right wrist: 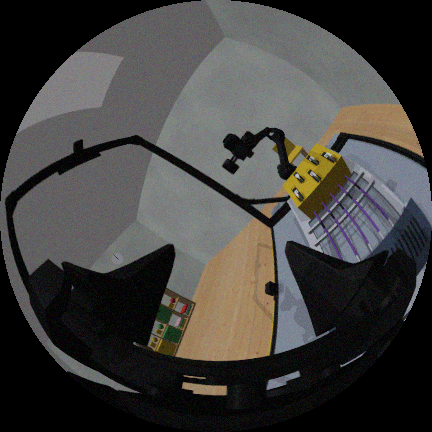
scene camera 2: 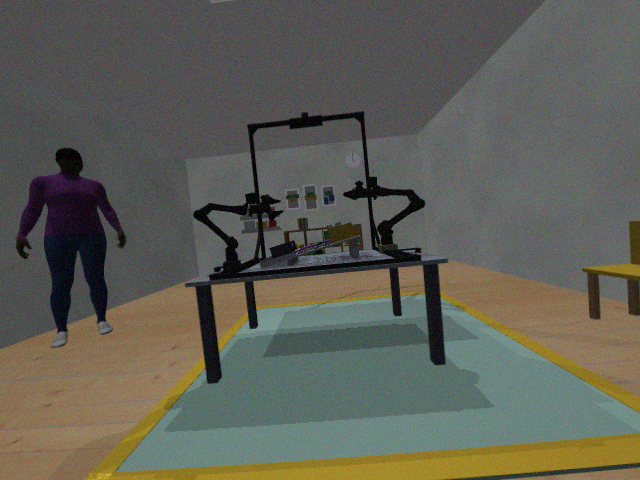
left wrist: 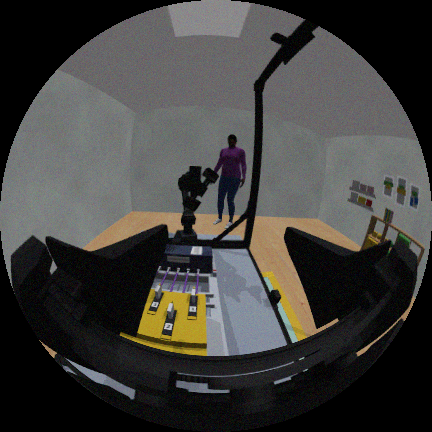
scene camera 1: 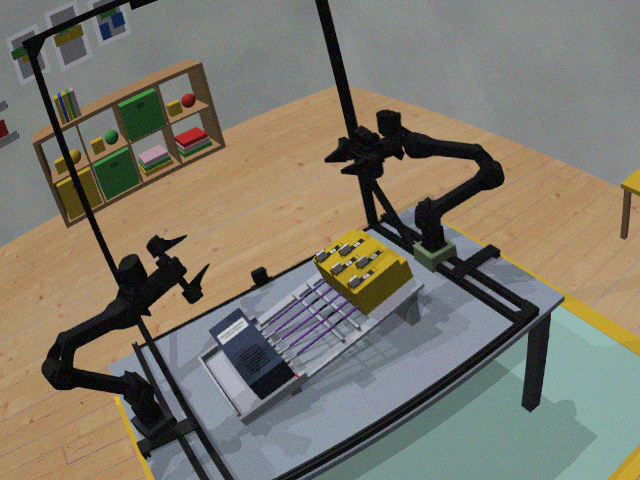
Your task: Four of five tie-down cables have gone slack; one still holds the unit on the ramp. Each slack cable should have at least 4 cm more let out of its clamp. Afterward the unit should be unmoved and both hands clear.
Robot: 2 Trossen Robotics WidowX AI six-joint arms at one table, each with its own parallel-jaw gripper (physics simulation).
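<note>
The dark blue unit (scene camera 1: 253, 356) (left wrist: 187, 261) (right wrist: 407, 242) sits at the low end of the grey ramp (scene camera 1: 373, 324). Thin purple cables (scene camera 1: 321, 333) (right wrist: 327, 234) run from it up to the yellow clamp block (scene camera 1: 387, 286) (scene camera 2: 345, 234) (right wrist: 325, 197), which has five levered clamps on top; in the left wrist view three clamps show, one lever (left wrist: 170, 310) nearest. Which cables are slack cannot be told. My left gripper (scene camera 1: 336, 164) (left wrist: 228, 232) is open and empty, high above and behind the block. My right gripper (scene camera 1: 196, 252) (right wrist: 231, 249) is open and empty, raised behind the unit, its fingers tilted.
A black gantry post (scene camera 1: 336, 67) (left wrist: 256, 165) rises behind the table, near my left gripper. A small black block (scene camera 1: 259, 275) (right wrist: 271, 288) is at the table's back edge. A person (scene camera 2: 74, 206) (left wrist: 232, 162) stands away from the table. A shelf unit (scene camera 1: 117, 99) stands by the wall.
</note>
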